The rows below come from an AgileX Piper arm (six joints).
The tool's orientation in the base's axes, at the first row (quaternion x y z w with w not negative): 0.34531, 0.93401, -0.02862, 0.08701
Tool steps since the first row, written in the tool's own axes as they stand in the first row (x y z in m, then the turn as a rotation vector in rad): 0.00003, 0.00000, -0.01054, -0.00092, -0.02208, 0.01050; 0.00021, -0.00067, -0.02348, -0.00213, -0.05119, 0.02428; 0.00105, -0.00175, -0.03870, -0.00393, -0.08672, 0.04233; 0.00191, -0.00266, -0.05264, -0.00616, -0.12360, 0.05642; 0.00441, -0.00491, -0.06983, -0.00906, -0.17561, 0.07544; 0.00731, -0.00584, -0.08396, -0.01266, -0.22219, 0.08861; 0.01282, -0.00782, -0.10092, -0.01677, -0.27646, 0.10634; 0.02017, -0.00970, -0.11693, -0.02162, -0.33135, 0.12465; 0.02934, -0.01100, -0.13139, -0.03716, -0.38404, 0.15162; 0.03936, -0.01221, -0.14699, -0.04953, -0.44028, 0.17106
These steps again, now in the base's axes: -0.00153, 0.00122, 0.01036, -0.01217, -0.01856, -0.01030; -0.00394, 0.00229, 0.02304, -0.02822, -0.04302, -0.02382; -0.00745, 0.00374, 0.03785, -0.04739, -0.07322, -0.04148; -0.01067, 0.00518, 0.05139, -0.06769, -0.10427, -0.05517; -0.01645, 0.00702, 0.06782, -0.09662, -0.14781, -0.07369; -0.02124, 0.00978, 0.08118, -0.12233, -0.18700, -0.08629; -0.02906, 0.01372, 0.09684, -0.15201, -0.23289, -0.10333; -0.03805, 0.01882, 0.11123, -0.18145, -0.27978, -0.12081; -0.04781, 0.02534, 0.12376, -0.20025, -0.33283, -0.14485; -0.05830, 0.03261, 0.13727, -0.22480, -0.38569, -0.16208
